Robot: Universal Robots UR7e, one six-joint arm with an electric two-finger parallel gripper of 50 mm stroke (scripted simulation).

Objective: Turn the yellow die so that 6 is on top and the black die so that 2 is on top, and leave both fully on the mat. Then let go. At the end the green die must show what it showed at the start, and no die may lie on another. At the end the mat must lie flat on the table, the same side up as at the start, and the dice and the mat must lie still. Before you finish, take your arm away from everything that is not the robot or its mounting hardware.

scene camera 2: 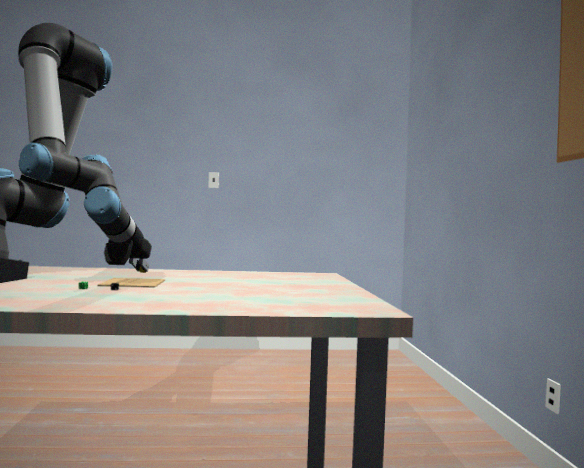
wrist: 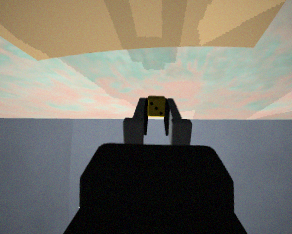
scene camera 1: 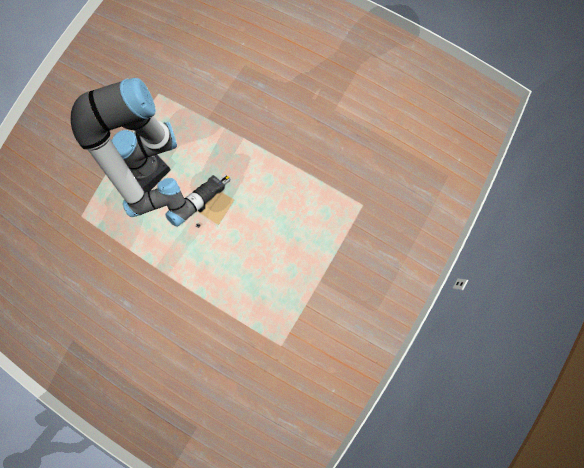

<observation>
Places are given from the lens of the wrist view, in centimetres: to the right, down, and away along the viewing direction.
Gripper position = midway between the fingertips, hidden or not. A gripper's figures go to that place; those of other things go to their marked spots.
my gripper [wrist: 156, 109]: 1, -1, 16
tan mat [wrist: 42, 37]: -6, -4, 8
</observation>
